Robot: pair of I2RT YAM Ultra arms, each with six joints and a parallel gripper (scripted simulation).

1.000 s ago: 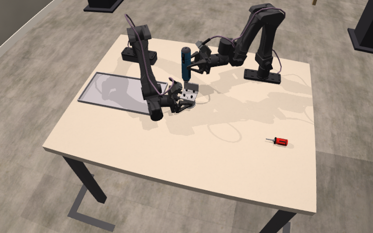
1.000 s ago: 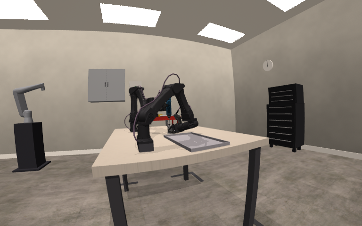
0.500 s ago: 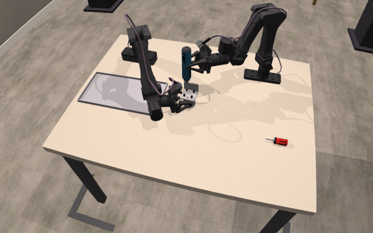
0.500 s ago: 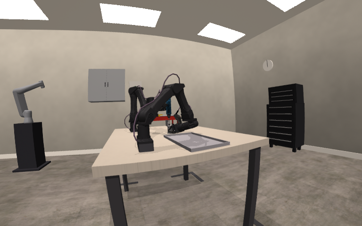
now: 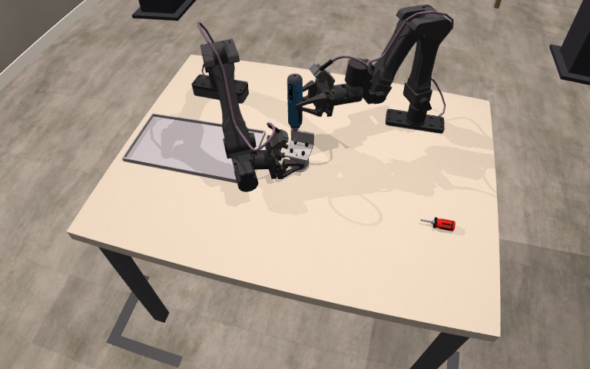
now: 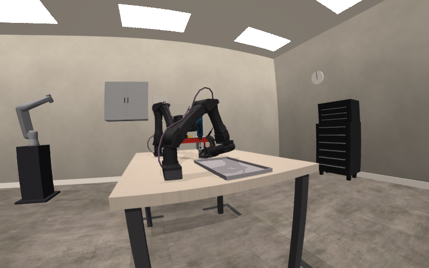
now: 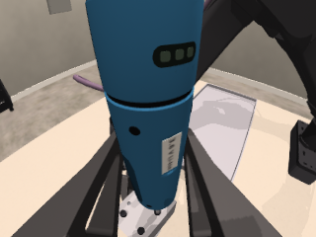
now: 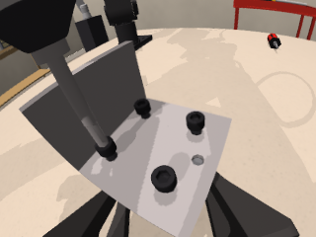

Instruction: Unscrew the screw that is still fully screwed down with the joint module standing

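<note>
Right now my right hand is 5 cm below the grey L-shaped bracket. Also, from my right hand: shallow grey tray 35 cm to the right, 2 cm below; then small red-handled screwdriver 43 cm to the left, 14 cm ahead, 1 cm below.
</note>
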